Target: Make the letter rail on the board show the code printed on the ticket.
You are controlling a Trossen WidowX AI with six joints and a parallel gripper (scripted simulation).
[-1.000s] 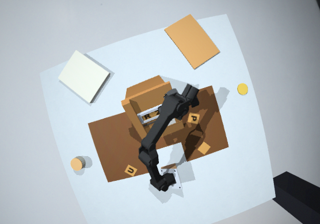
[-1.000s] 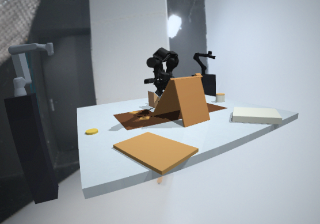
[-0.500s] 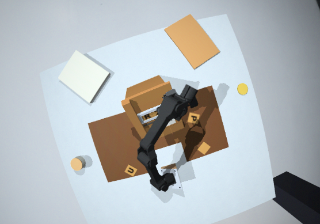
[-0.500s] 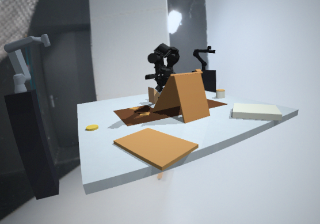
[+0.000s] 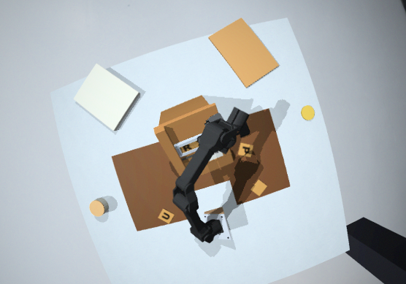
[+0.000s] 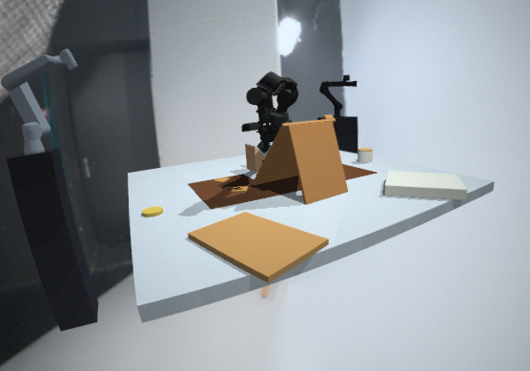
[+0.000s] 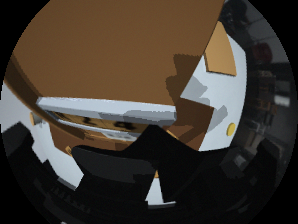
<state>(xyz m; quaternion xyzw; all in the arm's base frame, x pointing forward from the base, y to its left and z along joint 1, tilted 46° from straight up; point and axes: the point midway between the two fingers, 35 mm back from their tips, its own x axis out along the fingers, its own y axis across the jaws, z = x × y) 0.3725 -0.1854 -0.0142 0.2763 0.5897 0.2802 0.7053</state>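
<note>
Right now the white ticket is 80 mm below my gripper tip, 70 mm behind it and 60 mm to the left of it. The rest, counted from my gripper tip: brown mat 180 mm behind, 160 mm below, 130 mm to the left; orange slab 330 mm ahead, 240 mm to the right, 160 mm below; cream slab 450 mm to the left, 340 mm ahead, 150 mm below.
</note>
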